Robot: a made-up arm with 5 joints.
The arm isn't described. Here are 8 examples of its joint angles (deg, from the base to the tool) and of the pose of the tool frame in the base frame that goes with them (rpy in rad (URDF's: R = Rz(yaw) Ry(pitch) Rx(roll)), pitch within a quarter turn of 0, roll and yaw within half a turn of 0; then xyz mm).
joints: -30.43 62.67 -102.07 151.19 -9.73
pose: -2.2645 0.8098 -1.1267 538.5 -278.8 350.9
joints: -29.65 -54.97 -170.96 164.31 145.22
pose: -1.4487 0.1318 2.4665 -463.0 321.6 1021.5
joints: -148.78 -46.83 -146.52 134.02 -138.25
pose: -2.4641 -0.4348 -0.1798 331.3 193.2 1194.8
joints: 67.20 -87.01 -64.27 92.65 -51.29
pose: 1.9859 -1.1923 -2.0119 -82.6 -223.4 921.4
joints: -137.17 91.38 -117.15 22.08 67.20
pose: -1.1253 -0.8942 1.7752 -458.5 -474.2 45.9
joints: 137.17 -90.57 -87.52 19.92 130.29
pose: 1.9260 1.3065 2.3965 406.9 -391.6 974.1
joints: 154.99 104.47 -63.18 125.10 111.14
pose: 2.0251 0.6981 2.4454 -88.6 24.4 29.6
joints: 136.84 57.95 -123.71 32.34 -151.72
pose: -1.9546 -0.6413 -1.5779 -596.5 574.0 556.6
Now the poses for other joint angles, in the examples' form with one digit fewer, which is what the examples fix.
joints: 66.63 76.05 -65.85 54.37 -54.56
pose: -1.140 0.200 1.214 167 359 72
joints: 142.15 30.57 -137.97 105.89 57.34
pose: -1.176 -0.917 0.579 -499 376 930
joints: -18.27 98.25 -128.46 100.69 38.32
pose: -2.552 -0.251 -0.988 594 -149 -1
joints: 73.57 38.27 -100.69 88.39 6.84
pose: -1.680 -0.611 0.624 189 650 590
